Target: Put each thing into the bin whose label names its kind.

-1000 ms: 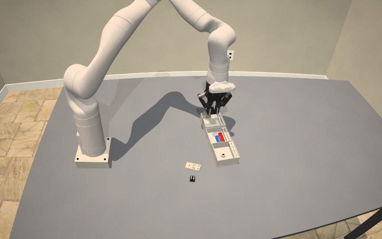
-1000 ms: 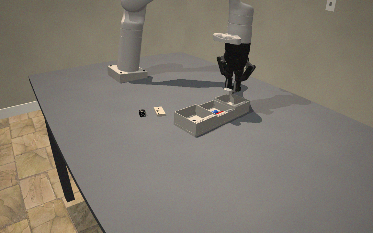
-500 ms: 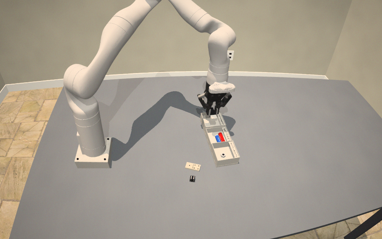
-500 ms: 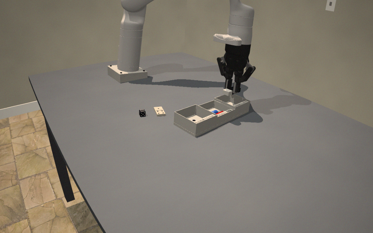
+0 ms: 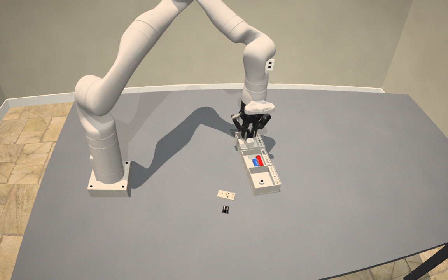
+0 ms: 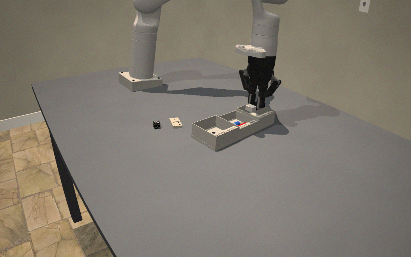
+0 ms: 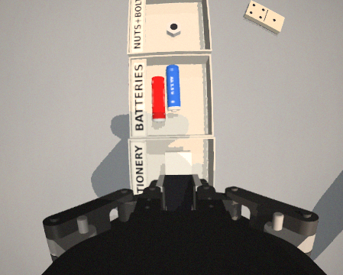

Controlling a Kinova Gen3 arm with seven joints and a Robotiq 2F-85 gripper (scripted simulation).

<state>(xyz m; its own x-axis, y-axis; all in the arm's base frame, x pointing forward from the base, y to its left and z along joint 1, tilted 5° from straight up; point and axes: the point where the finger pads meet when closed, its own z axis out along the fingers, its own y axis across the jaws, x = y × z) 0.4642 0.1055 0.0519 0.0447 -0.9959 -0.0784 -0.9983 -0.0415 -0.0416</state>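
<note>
The bin row is 90 mm to the right of my hand, 40 mm below it and 10 mm ahead of it. From my hand the other things lie so: blue battery 100 mm to the right, 50 mm below, 10 mm ahead; then red battery 80 mm to the right, 50 mm below, 20 mm ahead; then black-and-white eraser 20 mm below, 10 mm to the right.
</note>
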